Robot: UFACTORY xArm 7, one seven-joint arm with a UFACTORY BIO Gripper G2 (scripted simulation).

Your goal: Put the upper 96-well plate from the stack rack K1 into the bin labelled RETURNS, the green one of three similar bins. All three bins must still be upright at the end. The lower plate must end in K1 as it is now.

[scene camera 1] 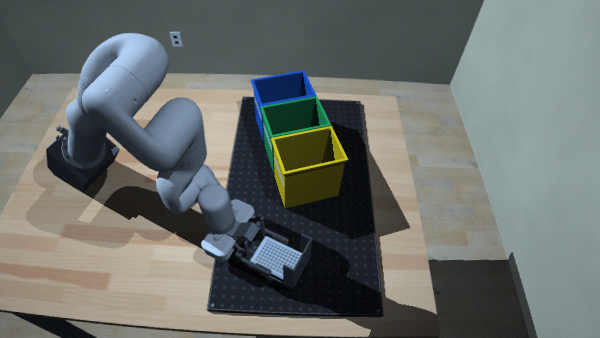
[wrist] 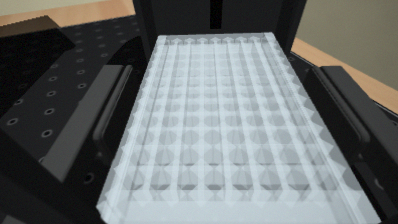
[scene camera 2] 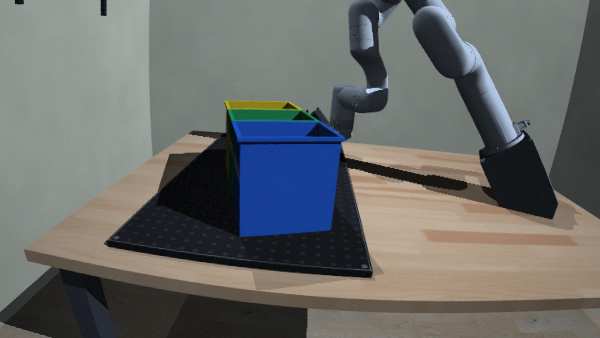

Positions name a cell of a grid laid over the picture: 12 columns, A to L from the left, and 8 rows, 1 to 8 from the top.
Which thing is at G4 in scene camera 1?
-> A yellow bin.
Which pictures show the blue bin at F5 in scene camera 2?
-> Scene camera 1 and scene camera 2 only.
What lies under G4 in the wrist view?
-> A 96-well plate.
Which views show the green bin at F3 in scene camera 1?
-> Scene camera 1 and scene camera 2 only.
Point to a 96-well plate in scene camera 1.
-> F7
